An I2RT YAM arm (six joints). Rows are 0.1 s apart.
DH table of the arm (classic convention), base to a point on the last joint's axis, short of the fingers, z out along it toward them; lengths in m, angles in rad. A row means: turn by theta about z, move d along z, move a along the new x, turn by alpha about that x. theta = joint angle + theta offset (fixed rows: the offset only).
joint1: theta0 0, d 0.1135, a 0.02, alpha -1.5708
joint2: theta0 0, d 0, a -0.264, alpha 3.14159
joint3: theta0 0.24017, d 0, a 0.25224, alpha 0
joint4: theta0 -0.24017, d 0, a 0.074, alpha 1.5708
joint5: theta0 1.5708, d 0, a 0, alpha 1.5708
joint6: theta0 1.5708, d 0.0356, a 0, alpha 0
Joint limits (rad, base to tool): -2.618..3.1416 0..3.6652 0..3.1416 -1.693..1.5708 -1.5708..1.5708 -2.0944..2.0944
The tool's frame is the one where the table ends.
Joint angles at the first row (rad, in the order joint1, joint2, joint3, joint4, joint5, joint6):
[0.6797 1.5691 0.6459 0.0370 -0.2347 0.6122]
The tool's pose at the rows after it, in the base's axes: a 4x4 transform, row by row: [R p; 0 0 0 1], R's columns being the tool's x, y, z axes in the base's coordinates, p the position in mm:
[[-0.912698 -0.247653 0.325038 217.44], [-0.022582 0.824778 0.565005 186.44], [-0.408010 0.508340 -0.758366 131.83], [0 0 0 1]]
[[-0.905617 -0.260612 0.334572 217.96], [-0.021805 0.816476 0.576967 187.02], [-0.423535 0.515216 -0.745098 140.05], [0 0 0 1]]
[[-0.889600 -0.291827 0.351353 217.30], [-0.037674 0.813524 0.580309 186.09], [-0.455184 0.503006 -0.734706 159.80], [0 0 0 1]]
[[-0.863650 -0.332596 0.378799 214.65], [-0.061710 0.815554 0.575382 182.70], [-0.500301 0.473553 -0.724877 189.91], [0 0 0 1]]
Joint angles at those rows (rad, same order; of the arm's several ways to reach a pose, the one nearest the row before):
[0.6795 1.5864 0.6545 0.0368 -0.2375 0.6090]
[0.6796 1.5624 0.6648 0.0231 -0.2408 0.6048]
[0.6795 1.5014 0.6963 -0.0507 -0.2327 0.5756]
[0.6786 1.4142 0.7504 -0.1714 -0.2117 0.5298]

